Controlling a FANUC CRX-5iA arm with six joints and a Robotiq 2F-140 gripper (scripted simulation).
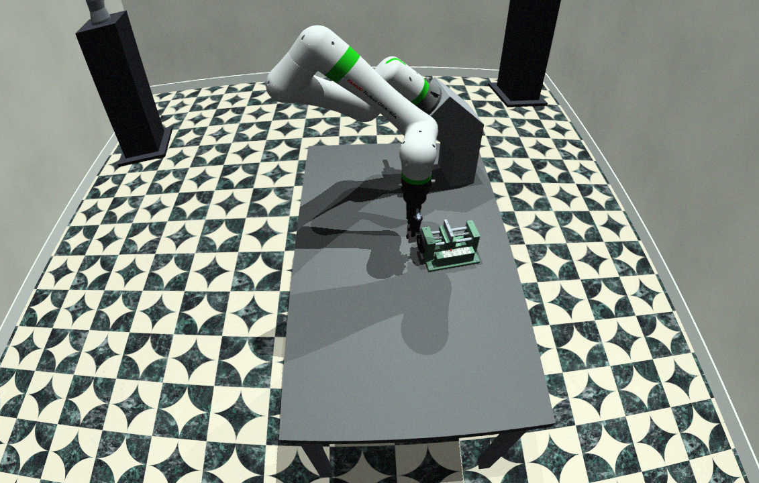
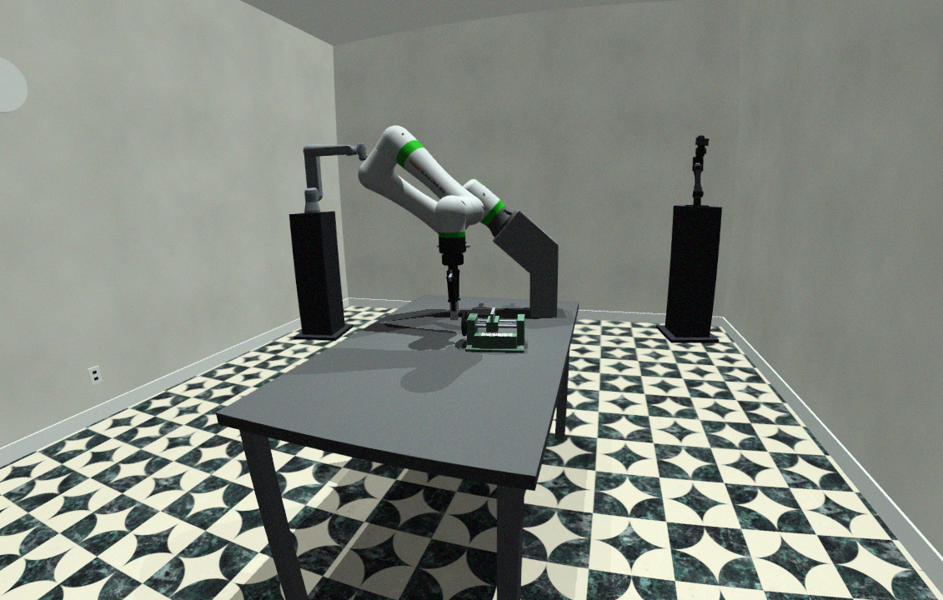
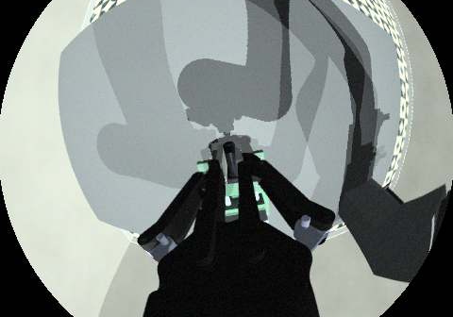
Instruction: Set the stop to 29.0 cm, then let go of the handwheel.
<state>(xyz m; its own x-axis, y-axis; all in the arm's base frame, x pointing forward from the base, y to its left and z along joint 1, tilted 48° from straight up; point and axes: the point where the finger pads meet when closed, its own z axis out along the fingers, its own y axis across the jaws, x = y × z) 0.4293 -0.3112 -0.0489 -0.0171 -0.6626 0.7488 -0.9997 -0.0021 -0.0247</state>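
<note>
The black handwheel is 2 cm to the left of my hand and 2 cm below it. Round my hand: green stop fixture: 1 cm ahead, 14 cm to the left, 3 cm below.
</note>
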